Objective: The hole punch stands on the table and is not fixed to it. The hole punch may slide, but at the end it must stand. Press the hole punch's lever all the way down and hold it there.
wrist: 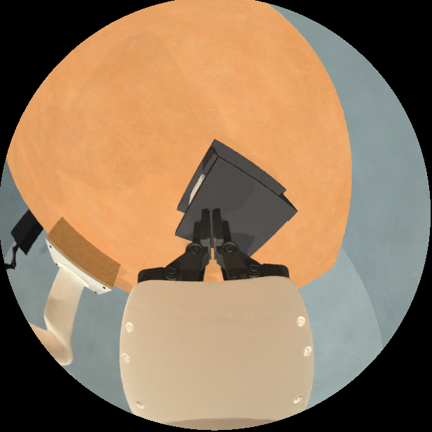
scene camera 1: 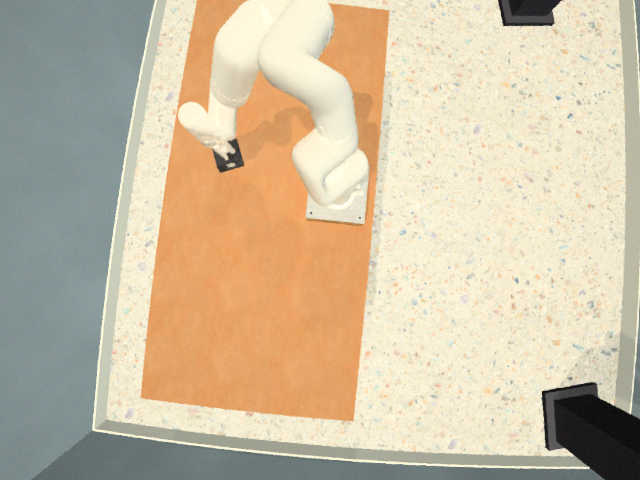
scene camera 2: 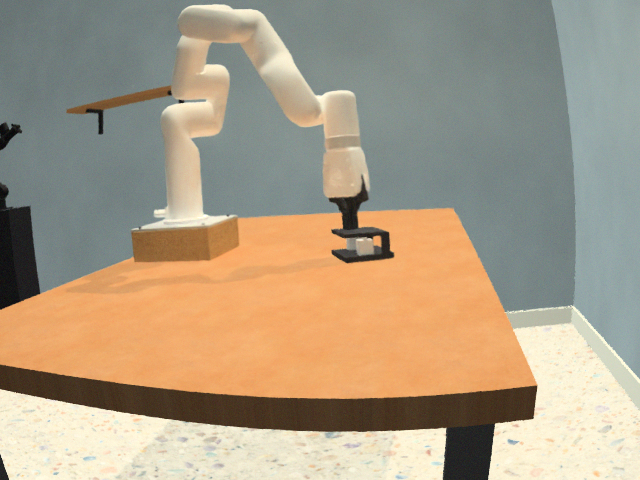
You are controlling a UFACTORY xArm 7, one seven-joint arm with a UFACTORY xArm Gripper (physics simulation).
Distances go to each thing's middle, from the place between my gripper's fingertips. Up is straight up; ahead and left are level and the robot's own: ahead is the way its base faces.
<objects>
The flat black lever [wrist: 254, 212] is 30 mm to the right of my hand, 10 mm below it and 10 mm ahead of it. The rest, counted from my hand: black hole punch [scene camera 2: 357, 250] 30 mm to the right, 30 mm below, 20 mm ahead.
</objects>
